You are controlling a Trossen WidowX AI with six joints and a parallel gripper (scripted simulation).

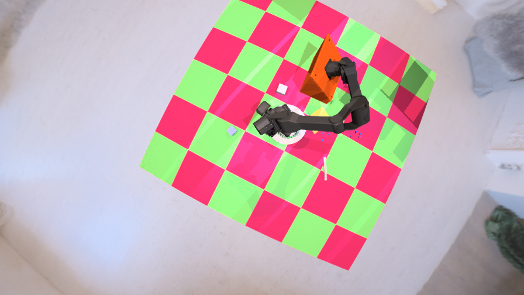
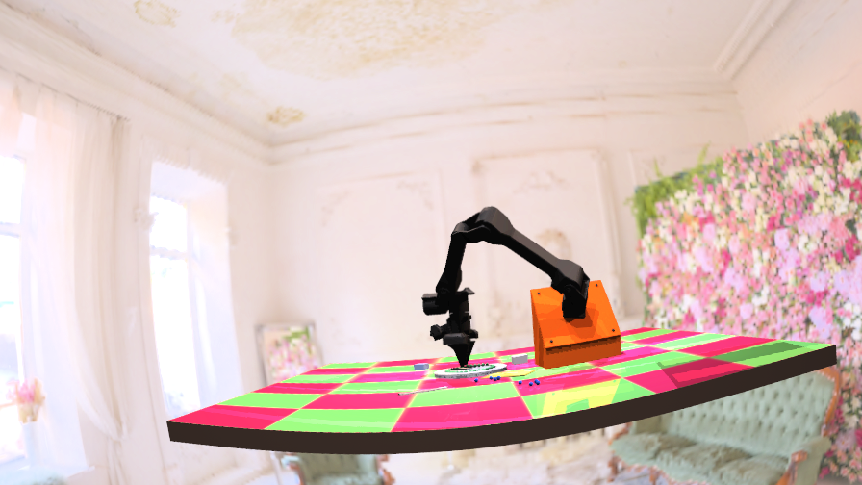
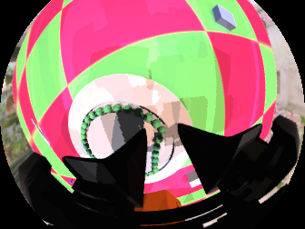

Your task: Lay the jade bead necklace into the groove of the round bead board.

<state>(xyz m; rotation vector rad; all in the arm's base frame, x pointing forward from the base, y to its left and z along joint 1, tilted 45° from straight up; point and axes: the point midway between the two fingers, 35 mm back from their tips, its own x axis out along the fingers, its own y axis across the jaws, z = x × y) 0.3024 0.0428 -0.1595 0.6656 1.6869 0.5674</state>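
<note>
Now: the round bead board 6 cm to the left of my gripper tip, 2 cm behind it and 1 cm below it. Round my gripper tip: pale blue cube 15 cm to the right, 15 cm ahead, 1 cm below; white cube 16 cm behind, 6 cm to the right; yellow patch 18 cm to the left, 13 cm behind, 2 cm below.
</note>
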